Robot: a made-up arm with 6 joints. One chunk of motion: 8 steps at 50 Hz.
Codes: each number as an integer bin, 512 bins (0 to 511) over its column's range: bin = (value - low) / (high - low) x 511, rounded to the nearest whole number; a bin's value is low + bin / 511 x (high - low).
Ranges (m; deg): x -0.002..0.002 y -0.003..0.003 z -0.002..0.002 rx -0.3..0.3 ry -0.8..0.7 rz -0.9..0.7
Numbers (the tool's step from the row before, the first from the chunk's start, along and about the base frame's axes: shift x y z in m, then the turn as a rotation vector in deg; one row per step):
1: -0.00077 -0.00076 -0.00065 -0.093 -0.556 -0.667
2: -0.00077 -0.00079 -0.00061 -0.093 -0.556 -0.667
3: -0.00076 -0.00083 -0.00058 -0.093 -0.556 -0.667
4: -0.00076 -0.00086 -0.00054 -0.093 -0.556 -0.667
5: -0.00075 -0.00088 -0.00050 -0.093 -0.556 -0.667
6: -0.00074 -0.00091 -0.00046 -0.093 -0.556 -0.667
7: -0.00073 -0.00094 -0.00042 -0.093 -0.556 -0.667
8: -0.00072 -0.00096 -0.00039 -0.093 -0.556 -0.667
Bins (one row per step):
1: 157 191 172 176 83 74
2: 157 188 178 176 83 74
3: 158 185 181 176 83 74
4: 158 182 187 176 83 74
5: 160 181 192 176 83 74
6: 161 178 197 176 83 74
7: 162 175 202 176 83 74
8: 164 174 206 176 83 74

